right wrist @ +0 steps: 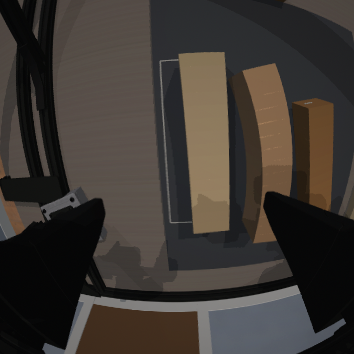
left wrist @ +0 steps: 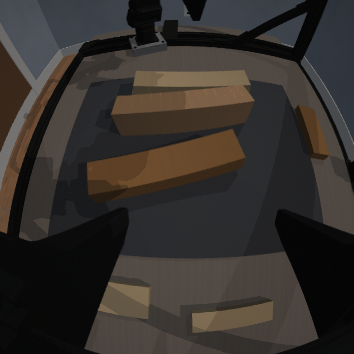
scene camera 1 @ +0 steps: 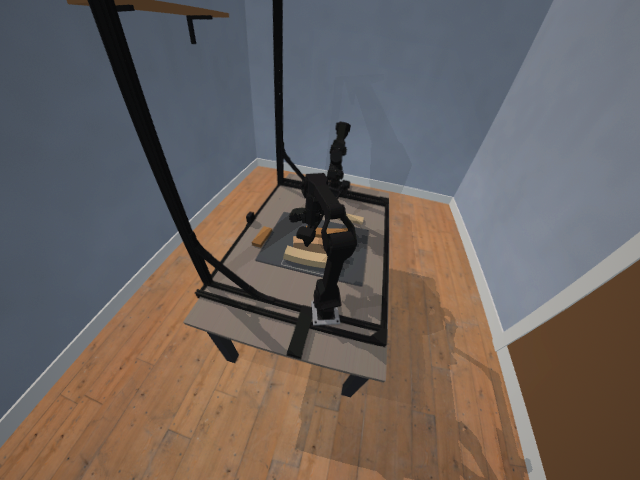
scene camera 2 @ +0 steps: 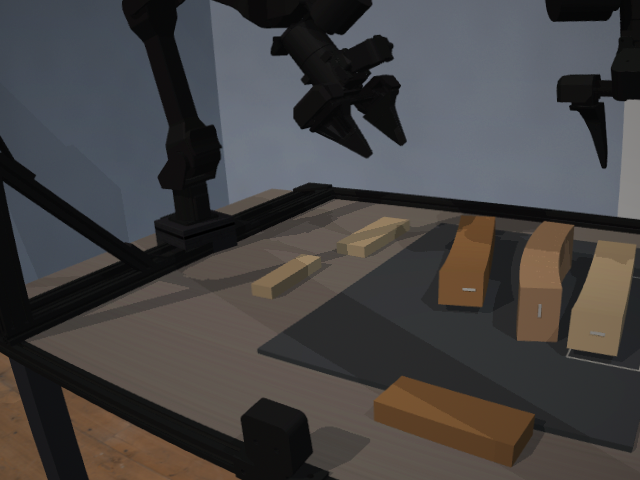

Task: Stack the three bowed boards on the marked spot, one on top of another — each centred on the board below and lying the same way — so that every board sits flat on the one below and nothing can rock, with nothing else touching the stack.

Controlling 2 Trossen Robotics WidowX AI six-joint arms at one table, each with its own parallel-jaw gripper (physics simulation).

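Frame: origin at the left arm's base, x right, y ahead, z up, level; millimetres.
Where they show: left gripper, between the fingertips: [left wrist: 205,217] [scene camera 2: 387,149]; right gripper, between the fingertips: [right wrist: 185,203] [left wrist: 194,11]; left arm's base, origin of its link: [scene camera 1: 334,185] [scene camera 2: 193,218]; right arm's base, origin of its link: [left wrist: 146,39] [scene camera 1: 325,311].
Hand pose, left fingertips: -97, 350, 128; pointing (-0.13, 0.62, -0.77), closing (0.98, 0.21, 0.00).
Note:
Each offset is from my left fingertips to the centre of the thing, as dx, dy, dz. Level surfaces: height alone.
A pale bowed board @(-55, +284, -143) [scene camera 2: 602,297] [right wrist: 207,145] [left wrist: 192,79] lies on the dark mat @(dz -174) [scene camera 2: 361,330] [left wrist: 200,240], over part of the white marked outline [right wrist: 163,145] [scene camera 2: 599,362]; the outline's left part shows beside it in the right wrist view. A pinkish-tan board @(-62, +206, -143) [scene camera 2: 539,279] [left wrist: 185,112] [right wrist: 272,125] stands on its side edge next to it, its curve showing from above. An orange-brown board @(-63, +88, -143) [scene camera 2: 466,268] [left wrist: 165,165] [right wrist: 320,150] lies further along, slightly askew. My left gripper [scene camera 2: 386,149] [left wrist: 205,217] is open and empty, high above the table. My right gripper [right wrist: 185,203] is open and empty above the pale board.
Two short pale blocks @(+94, -110, -171) [scene camera 2: 286,276] @(-107, -127, -171) [scene camera 2: 374,237] lie on the table beyond the mat. A flat orange block @(+226, +264, -169) [scene camera 2: 452,421] [left wrist: 312,132] lies by the mat's edge. A small black box [scene camera 2: 276,436] stands on the black frame rail [scene camera 2: 129,408].

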